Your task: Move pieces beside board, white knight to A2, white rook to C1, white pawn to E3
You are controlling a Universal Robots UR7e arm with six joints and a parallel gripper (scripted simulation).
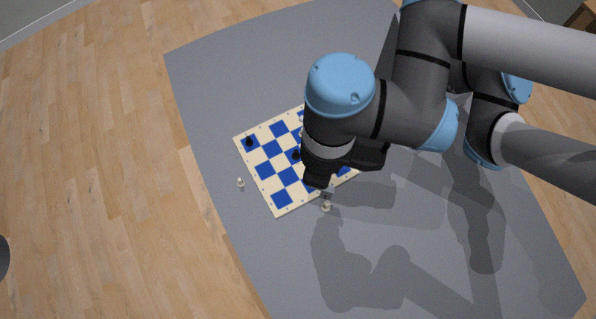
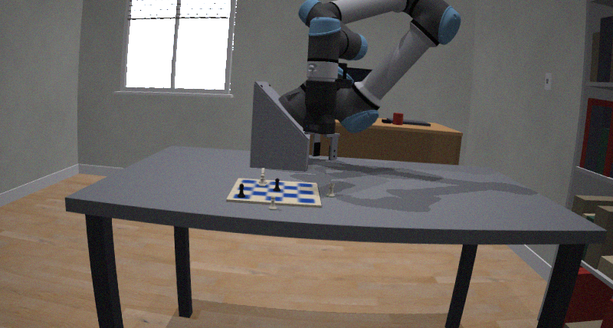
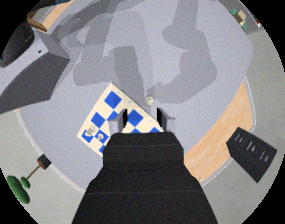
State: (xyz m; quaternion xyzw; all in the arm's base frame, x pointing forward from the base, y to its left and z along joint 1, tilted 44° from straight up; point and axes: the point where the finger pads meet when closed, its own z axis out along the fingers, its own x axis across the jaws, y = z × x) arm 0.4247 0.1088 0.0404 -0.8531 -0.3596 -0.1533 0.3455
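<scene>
Right now the white rook is 10 mm ahead of my hand, 20 mm to the left of it and 100 mm below it. The rest, counted from my hand: chessboard (10 mm ahead, 120 mm to the right, 110 mm below); then white knight (60 mm behind, 160 mm to the right, 90 mm below).
</scene>
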